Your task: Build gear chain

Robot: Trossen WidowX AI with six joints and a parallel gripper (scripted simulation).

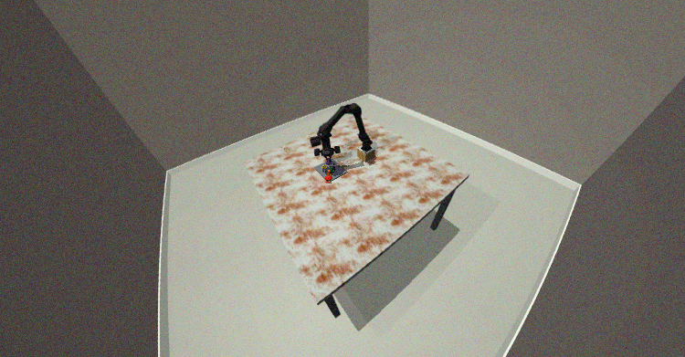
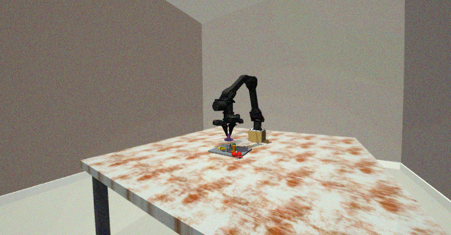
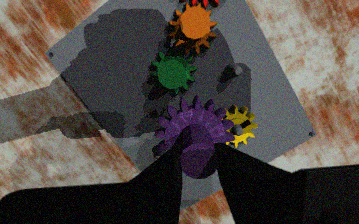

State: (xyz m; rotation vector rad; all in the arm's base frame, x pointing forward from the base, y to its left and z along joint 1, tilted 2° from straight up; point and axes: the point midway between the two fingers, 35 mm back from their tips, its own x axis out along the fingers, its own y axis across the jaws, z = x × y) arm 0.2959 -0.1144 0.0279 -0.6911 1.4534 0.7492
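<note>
Right now my gripper tip is 60 mm above the green gear, 40 mm to the right of it and 20 mm short of it. Also, from my gripper tip: purple gear (10 mm below); then yellow gear (70 mm below, 40 mm to the right, 20 mm ahead); then orange gear (60 mm below, 50 mm to the left, 50 mm ahead).
</note>
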